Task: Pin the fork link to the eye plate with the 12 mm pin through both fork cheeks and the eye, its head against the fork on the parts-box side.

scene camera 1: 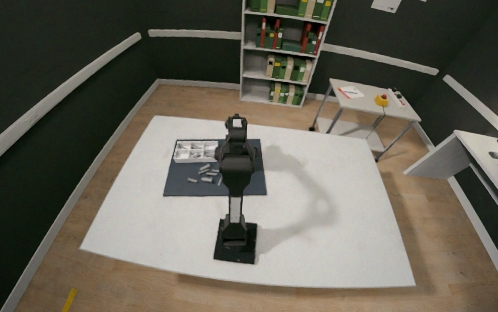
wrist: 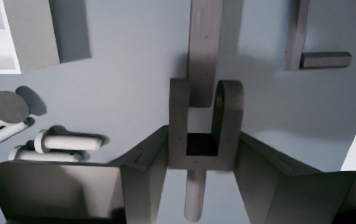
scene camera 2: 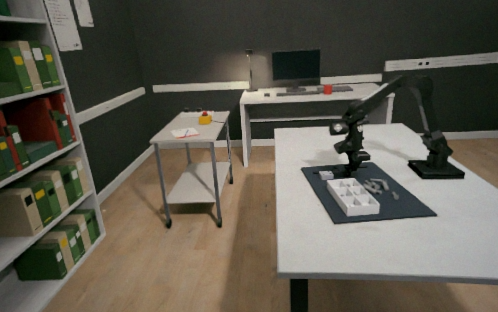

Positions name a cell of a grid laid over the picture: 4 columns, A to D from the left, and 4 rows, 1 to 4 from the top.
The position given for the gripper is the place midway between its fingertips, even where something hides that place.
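You'd see the gripper (wrist: C3) here, and there's a pin (wrist: A3) too, plus a white parts box (scene camera 2: C3).
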